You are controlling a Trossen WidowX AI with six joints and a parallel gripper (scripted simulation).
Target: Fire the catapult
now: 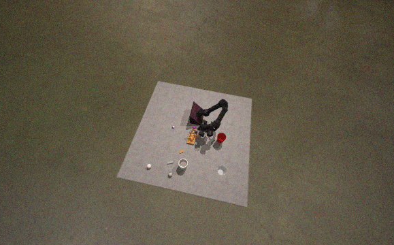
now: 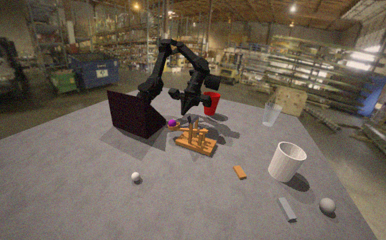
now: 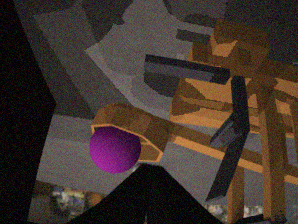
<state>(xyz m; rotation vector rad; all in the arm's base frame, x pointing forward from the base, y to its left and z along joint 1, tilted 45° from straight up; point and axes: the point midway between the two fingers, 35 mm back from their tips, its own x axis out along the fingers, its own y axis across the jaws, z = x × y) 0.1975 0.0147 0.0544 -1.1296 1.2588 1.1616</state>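
My gripper tip is now 4 cm to the left of the purple ball, 2 cm past it and 2 cm above it. From my gripper tip the other things lie so: white ball (28 cm to the right, 7 cm below, 2 cm behind); then catapult (5 cm ahead, 3 cm to the right, 3 cm below); then red cup (27 cm to the left, 6 cm below, 6 cm ahead).
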